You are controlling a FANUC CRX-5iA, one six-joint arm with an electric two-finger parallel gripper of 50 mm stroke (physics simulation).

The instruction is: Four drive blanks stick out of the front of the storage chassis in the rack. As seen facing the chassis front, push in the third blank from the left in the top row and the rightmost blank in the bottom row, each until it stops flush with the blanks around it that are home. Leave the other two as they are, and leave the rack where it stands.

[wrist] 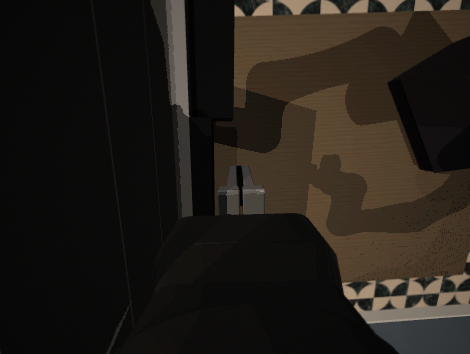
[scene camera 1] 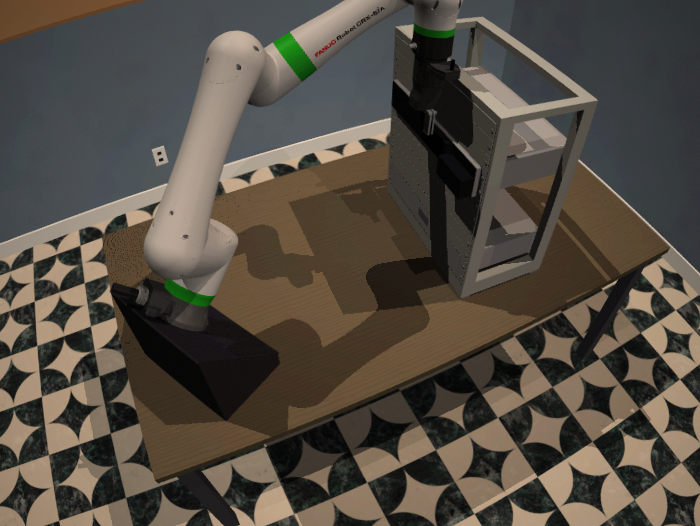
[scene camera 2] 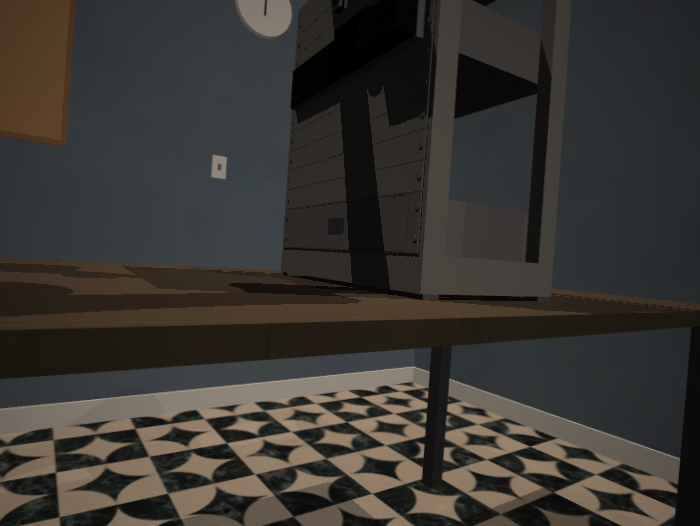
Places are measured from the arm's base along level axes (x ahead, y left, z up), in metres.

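Pixels of known places: gripper, fingertip midpoint: (wrist: 239, 178) (scene camera 1: 427, 132) (scene camera 2: 339, 10); arm's base at its link origin: (scene camera 1: 178, 316).
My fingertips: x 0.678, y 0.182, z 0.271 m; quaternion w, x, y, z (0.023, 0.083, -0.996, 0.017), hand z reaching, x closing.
For each thing: its top centre in the pictures, then the offset to it from my fingertips. "pt": a spot on its surface instead. Level surfaces: height alone.
- storage chassis at a spot on its surface: (scene camera 2: 315, 85) (scene camera 1: 410, 121) pt 0.021 m ahead, 0.160 m left, 0.073 m down
- black block at a spot on its surface: (wrist: 212, 60) pt 0.036 m ahead, 0.098 m right, 0.034 m down
- wooden table at its surface level: 0.467 m down
The storage chassis (scene camera 1: 408, 111) (scene camera 2: 315, 85) is a dark band across the front of the grey rack (scene camera 1: 548, 108) (scene camera 2: 438, 169), which stands upright. At the chassis's right end a black block (scene camera 1: 457, 176) (scene camera 2: 398, 21) (wrist: 212, 60) sticks out; I cannot tell where its rows divide. A shallower dark part of the front (wrist: 203, 170) lies beside it in the wrist view. My gripper (scene camera 1: 430, 133) (wrist: 239, 178) is shut and empty, pointing down close in front of the chassis, left of the block. Contact is not visible. The other blanks are too dark to separate.
The rack stands on the wooden table (scene camera 1: 186, 441) (scene camera 2: 169, 316) (wrist: 280, 40). The dark robot base (scene camera 1: 237, 361) (wrist: 435, 105) is at the table's other end. The rack's light shelf units (scene camera 1: 531, 166) (scene camera 2: 492, 45) show through its open side.
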